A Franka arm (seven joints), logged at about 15 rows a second.
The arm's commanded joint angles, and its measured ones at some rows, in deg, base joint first. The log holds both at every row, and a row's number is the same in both.
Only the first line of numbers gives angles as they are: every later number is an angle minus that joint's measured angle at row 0.
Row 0, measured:
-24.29, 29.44, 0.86, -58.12, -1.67, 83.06, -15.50
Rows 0 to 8, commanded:
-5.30, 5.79, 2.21, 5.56, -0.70, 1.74, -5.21
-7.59, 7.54, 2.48, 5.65, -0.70, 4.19, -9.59
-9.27, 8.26, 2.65, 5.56, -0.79, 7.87, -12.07
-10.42, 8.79, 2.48, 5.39, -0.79, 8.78, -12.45
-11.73, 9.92, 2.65, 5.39, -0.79, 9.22, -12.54
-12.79, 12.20, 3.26, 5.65, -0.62, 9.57, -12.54
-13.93, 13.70, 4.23, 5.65, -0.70, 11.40, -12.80
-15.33, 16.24, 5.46, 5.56, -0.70, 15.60, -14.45
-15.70, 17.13, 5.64, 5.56, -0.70, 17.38, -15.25
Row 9, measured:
-14.37, 13.56, 3.74, 2.74, -0.02, 14.55, -13.61
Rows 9 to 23, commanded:
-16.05, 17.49, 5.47, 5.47, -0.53, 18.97, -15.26
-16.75, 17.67, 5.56, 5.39, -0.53, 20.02, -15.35
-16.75, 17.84, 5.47, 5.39, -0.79, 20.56, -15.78
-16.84, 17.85, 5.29, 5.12, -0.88, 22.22, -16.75
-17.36, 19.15, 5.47, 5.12, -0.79, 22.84, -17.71
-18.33, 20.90, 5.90, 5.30, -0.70, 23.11, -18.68
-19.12, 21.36, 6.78, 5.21, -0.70, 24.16, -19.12
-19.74, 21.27, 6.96, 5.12, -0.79, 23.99, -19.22
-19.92, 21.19, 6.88, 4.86, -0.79, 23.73, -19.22
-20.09, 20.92, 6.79, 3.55, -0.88, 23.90, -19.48
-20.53, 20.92, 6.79, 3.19, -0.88, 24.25, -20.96
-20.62, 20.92, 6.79, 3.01, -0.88, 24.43, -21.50
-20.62, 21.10, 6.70, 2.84, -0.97, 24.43, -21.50
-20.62, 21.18, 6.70, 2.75, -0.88, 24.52, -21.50
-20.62, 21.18, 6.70, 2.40, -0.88, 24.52, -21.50
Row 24, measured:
-19.86, 20.75, 5.35, 2.79, -0.02, 23.56, -20.72
